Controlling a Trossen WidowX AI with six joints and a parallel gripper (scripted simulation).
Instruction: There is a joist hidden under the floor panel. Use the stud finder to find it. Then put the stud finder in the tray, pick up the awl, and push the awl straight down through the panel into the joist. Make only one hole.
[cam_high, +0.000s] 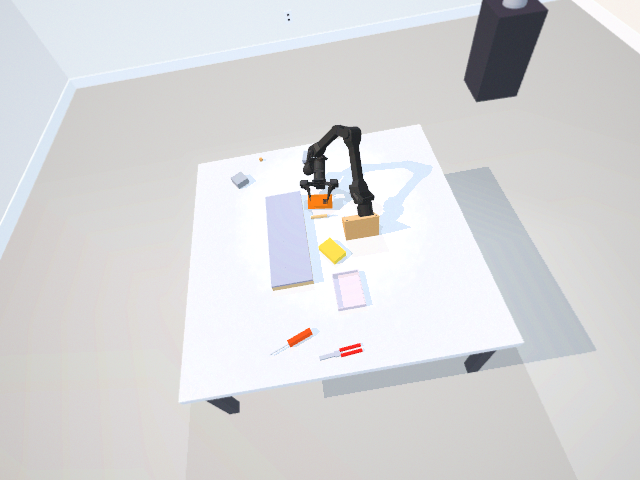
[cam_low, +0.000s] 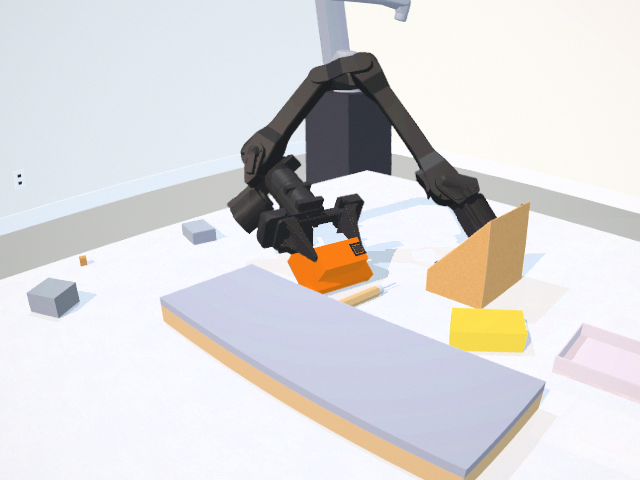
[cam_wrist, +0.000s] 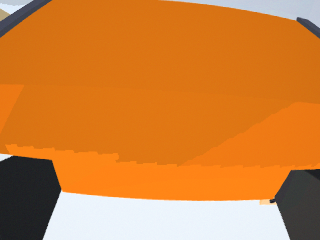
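Right now my gripper tip is 2 cm past the orange stud finder and 1 cm above it. Round my gripper tip: yellow block: 3 cm behind, 27 cm to the left, 5 cm below; then awl: 2 cm behind, 5 cm to the left, 6 cm below; then pale pink tray: 8 cm behind, 47 cm to the left, 5 cm below.
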